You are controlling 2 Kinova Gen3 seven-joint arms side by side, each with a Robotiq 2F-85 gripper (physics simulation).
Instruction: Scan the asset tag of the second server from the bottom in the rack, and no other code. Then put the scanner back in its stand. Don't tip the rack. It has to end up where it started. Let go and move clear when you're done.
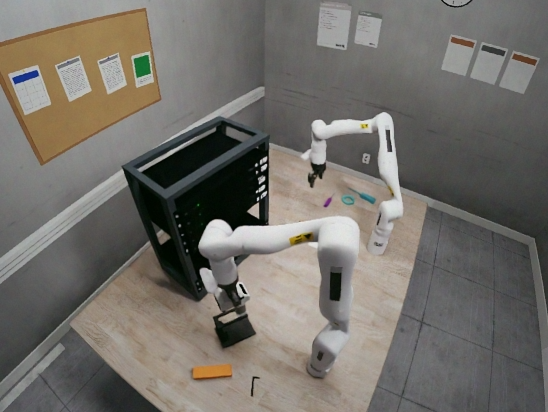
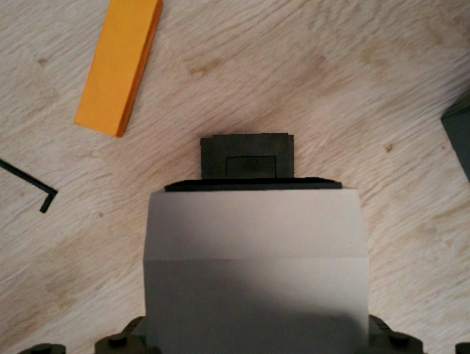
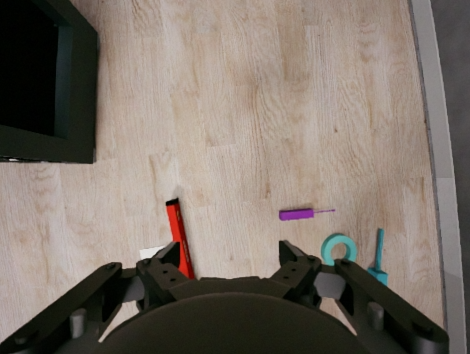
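Where they show: left gripper, between the fingertips: (image 1: 232, 297) (image 2: 254, 327); right gripper, between the fingertips: (image 1: 316, 183) (image 3: 230, 252); left arm's base, origin of its link: (image 1: 318, 366); right arm's base, origin of its link: (image 1: 374, 248).
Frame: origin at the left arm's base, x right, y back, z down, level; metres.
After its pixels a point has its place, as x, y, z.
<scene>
The dark rack (image 1: 146, 181) {-0.110, -0.711, -0.624} (image 2: 457, 125) {-0.104, -0.583, -0.034} (image 3: 79, 90) {0.383, -0.746, -0.049} stands upright with black servers; white labels (image 1: 262, 165) {0.322, -0.582, -0.518} show at one end of their fronts. The left arm hides part of the lower servers, and no tag is readable. My left gripper (image 1: 233, 294) {-0.093, -0.350, -0.293} (image 2: 254, 327) {-0.093, -0.350, -0.293} is shut on the pale grey scanner (image 2: 257, 225) {-0.135, -0.367, -0.332}, with its fingers on both sides. It is at the black stand (image 1: 236, 331) {-0.105, -0.352, -0.012} (image 2: 250, 150) {-0.159, -0.380, -0.156}, over its base; whether the scanner touches the stand cannot be told. My right gripper (image 1: 315, 181) {0.685, -0.529, -0.245} (image 3: 230, 252) {0.685, -0.529, -0.245} is open and empty above the table, beyond the rack.
An orange block (image 1: 212, 371) {-0.298, -0.292, -0.035} (image 2: 117, 67) {-0.289, -0.292, -0.035} and a black hex key (image 1: 253, 385) {-0.226, -0.145, -0.005} (image 2: 30, 177) {-0.226, -0.152, -0.004} lie near the stand. A red marker-like bar (image 3: 180, 237) {0.594, -0.465, -0.039}, purple screwdriver (image 1: 328, 201) {0.845, -0.516, -0.017} (image 3: 296, 214) {0.841, -0.519, -0.018}, teal ring (image 1: 348, 195) {0.982, -0.450, -0.017} (image 3: 327, 247) {0.920, -0.445, -0.015} and teal tool (image 1: 367, 198) {1.036, -0.339, -0.022} (image 3: 378, 275) {1.041, -0.387, -0.028} lie near the right gripper.
</scene>
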